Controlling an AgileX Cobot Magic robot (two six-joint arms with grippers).
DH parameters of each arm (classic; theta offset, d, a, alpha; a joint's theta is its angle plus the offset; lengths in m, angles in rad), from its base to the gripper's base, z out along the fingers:
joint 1: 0 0.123 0 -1.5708
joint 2: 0.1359 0 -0.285 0
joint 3: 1.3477 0 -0.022 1.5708
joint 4: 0 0.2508 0 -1.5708
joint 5: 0 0 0.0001 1.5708
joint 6: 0 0.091 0 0
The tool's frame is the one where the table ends.
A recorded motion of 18 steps. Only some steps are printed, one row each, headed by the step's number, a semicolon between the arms.
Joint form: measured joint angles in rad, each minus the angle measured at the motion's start. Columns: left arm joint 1, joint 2, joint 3, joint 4, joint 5, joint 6; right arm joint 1, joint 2, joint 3, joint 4, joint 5, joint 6.
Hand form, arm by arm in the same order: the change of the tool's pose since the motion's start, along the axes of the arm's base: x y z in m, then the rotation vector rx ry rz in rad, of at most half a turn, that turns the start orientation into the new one. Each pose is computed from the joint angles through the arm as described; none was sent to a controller.
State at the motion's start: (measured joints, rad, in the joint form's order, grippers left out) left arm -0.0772 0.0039 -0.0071 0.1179 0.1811 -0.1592; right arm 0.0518 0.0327 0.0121 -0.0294 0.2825 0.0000
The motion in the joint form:
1: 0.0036 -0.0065 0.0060 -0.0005 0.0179 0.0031; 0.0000 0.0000 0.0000 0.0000 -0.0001 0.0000
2: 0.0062 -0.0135 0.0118 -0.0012 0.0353 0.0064; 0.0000 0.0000 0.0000 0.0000 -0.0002 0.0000
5: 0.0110 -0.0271 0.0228 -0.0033 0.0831 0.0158; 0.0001 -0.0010 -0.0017 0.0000 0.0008 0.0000
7: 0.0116 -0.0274 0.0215 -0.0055 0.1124 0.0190; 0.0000 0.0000 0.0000 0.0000 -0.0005 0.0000
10: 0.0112 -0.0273 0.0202 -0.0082 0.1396 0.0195; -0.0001 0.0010 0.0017 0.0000 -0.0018 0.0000
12: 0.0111 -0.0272 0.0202 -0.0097 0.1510 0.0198; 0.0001 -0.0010 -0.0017 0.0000 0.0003 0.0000
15: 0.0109 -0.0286 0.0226 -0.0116 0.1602 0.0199; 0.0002 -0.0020 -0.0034 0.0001 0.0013 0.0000
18: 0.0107 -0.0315 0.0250 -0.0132 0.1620 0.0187; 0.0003 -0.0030 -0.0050 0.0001 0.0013 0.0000
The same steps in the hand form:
1: -0.0004 0.0004 -0.0033 0.0037 0.0171 0.0053; 0.0000 0.0000 0.0000 0.0000 -0.0001 0.0000
2: -0.0009 0.0008 -0.0064 0.0073 0.0331 0.0095; 0.0000 0.0000 0.0000 0.0000 -0.0002 0.0000
5: -0.0020 0.0015 -0.0137 0.0171 0.0776 0.0183; -0.0001 0.0000 0.0006 0.0001 -0.0019 0.0001
7: -0.0026 0.0018 -0.0158 0.0197 0.1051 0.0212; 0.0000 0.0000 0.0000 0.0000 -0.0005 0.0000
10: -0.0031 0.0020 -0.0178 0.0191 0.1311 0.0232; 0.0001 0.0000 -0.0005 0.0000 0.0009 0.0000
12: -0.0033 0.0021 -0.0188 0.0186 0.1426 0.0240; -0.0001 0.0000 0.0006 0.0001 -0.0024 0.0001
15: -0.0035 0.0022 -0.0204 0.0174 0.1529 0.0243; -0.0002 0.0000 0.0011 0.0003 -0.0041 0.0002
18: -0.0037 0.0021 -0.0212 0.0148 0.1544 0.0243; -0.0003 0.0000 0.0017 0.0004 -0.0067 0.0003

